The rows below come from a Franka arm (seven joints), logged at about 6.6 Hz.
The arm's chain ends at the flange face. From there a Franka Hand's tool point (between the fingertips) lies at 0.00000 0.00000 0.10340 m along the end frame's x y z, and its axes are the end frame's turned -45 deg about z.
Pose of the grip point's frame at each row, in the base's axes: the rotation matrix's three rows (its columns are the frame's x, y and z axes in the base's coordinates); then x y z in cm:
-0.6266 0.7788 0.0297; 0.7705 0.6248 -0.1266; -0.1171 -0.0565 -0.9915; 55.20 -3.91 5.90
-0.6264 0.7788 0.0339; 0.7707 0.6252 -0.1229; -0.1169 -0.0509 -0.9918; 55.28 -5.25 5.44
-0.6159 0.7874 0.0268; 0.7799 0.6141 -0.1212; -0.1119 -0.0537 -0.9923; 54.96 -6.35 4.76
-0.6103 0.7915 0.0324; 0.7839 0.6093 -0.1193; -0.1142 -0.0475 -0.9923; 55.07 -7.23 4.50
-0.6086 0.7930 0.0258; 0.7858 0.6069 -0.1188; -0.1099 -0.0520 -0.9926; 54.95 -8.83 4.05
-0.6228 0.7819 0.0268; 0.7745 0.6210 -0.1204; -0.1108 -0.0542 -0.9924; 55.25 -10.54 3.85
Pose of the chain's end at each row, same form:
0.1076 0.9938 0.0297; 0.9866 -0.1030 -0.1266; -0.1228 0.0429 -0.9915; 54.89 -2.60 16.15
0.1078 0.9936 0.0339; 0.9871 -0.1029 -0.1229; -0.1187 0.0467 -0.9918; 54.93 -3.98 15.70
0.1213 0.9923 0.0268; 0.9857 -0.1172 -0.1212; -0.1171 0.0412 -0.9923; 54.68 -5.10 15.02
0.1281 0.9912 0.0324; 0.9851 -0.1235 -0.1193; -0.1143 0.0472 -0.9923; 54.73 -6.00 14.76
0.1304 0.9911 0.0258; 0.9848 -0.1265 -0.1188; -0.1145 0.0409 -0.9926; 54.68 -7.60 14.31
0.1125 0.9933 0.0268; 0.9868 -0.1085 -0.1204; -0.1167 0.0400 -0.9924; 54.97 -9.30 14.11

